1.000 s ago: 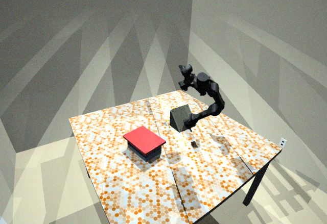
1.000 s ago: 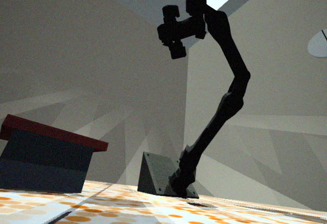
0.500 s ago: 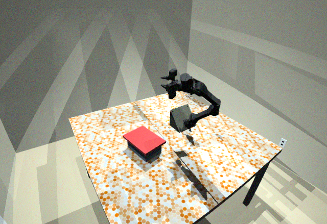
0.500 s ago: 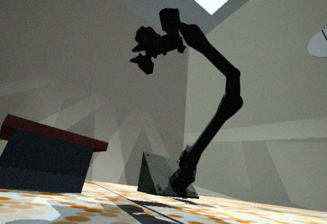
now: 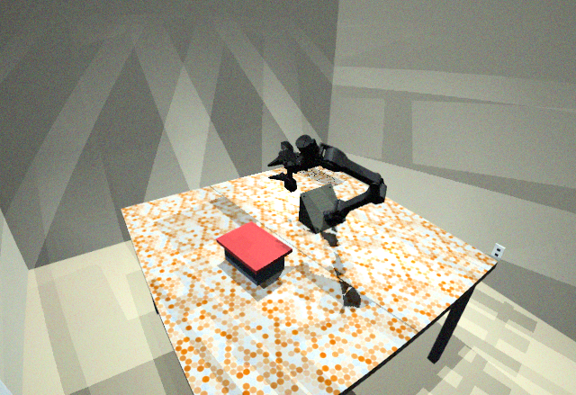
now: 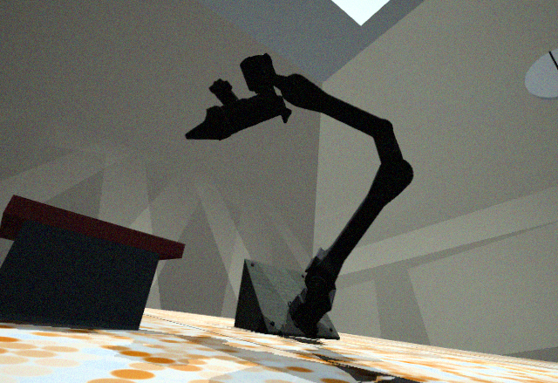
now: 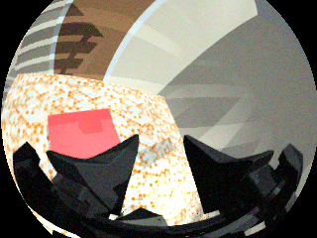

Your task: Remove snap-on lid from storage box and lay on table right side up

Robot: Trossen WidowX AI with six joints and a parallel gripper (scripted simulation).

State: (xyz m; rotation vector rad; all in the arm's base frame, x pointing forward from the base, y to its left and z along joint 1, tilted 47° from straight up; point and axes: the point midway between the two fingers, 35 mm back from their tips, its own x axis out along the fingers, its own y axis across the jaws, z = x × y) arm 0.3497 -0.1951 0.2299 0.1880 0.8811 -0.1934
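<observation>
My gripper tip is 100 mm short of the lid, 70 mm to the right of it and 260 mm above it. The rest, counted from my gripper tip: blue-grey storage box 100 mm ahead, 70 mm to the left, 310 mm below.
</observation>
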